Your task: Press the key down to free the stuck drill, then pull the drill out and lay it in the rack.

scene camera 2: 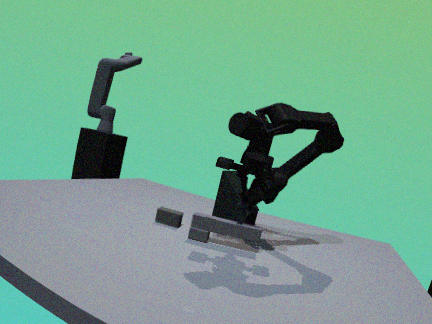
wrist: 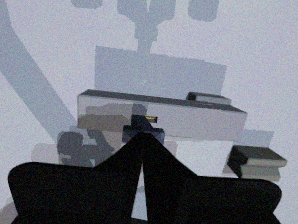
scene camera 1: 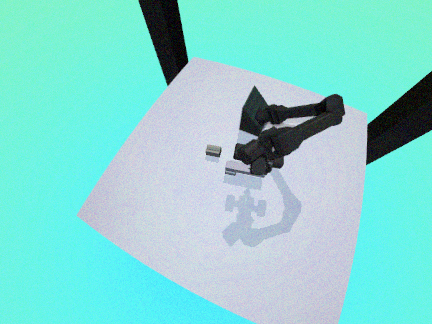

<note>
In view: the gripper (scene camera 2: 243,203) and a rack (wrist: 247,162).
The gripper also shows in the wrist view (wrist: 144,138).
</note>
